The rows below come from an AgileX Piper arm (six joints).
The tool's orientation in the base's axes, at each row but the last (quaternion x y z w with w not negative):
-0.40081, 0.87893, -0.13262, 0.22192
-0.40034, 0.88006, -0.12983, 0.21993
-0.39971, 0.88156, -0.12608, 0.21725
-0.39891, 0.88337, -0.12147, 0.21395
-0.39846, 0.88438, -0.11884, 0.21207
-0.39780, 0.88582, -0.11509, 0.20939
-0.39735, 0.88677, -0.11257, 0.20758
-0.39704, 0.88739, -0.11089, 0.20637
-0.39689, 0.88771, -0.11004, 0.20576
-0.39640, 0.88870, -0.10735, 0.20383
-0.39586, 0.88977, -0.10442, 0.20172
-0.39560, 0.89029, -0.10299, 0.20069
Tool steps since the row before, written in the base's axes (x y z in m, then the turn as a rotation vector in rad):
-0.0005, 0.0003, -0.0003, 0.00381, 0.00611, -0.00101
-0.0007, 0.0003, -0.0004, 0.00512, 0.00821, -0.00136
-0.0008, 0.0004, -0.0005, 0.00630, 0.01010, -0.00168
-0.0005, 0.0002, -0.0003, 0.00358, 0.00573, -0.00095
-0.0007, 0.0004, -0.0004, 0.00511, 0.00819, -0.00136
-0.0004, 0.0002, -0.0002, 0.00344, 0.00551, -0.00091
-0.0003, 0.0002, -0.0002, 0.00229, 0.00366, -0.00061
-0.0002, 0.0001, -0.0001, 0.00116, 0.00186, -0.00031
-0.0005, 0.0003, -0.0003, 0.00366, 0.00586, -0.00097
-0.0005, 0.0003, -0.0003, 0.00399, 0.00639, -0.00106
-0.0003, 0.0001, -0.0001, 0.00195, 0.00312, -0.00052
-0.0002, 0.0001, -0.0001, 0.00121, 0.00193, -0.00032
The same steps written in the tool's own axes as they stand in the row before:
0.0001, 0.0006, 0.0000, -0.00659, 0.00189, 0.00243
0.0003, 0.0008, 0.0000, -0.00885, 0.00254, 0.00327
0.0003, 0.0010, 0.0000, -0.01089, 0.00312, 0.00403
0.0002, 0.0006, 0.0000, -0.00618, 0.00177, 0.00228
0.0002, 0.0009, 0.0000, -0.00883, 0.00253, 0.00326
0.0001, 0.0005, 0.0000, -0.00594, 0.00170, 0.00219
0.0001, 0.0004, 0.0000, -0.00395, 0.00113, 0.00146
0.0001, 0.0002, 0.0000, -0.00201, 0.00058, 0.00074
0.0002, 0.0006, 0.0000, -0.00632, 0.00181, 0.00233
0.0002, 0.0006, 0.0000, -0.00689, 0.00197, 0.00255
0.0001, 0.0003, 0.0000, -0.00337, 0.00096, 0.00125
0.0001, 0.0002, 0.0000, -0.00208, 0.00059, 0.00077

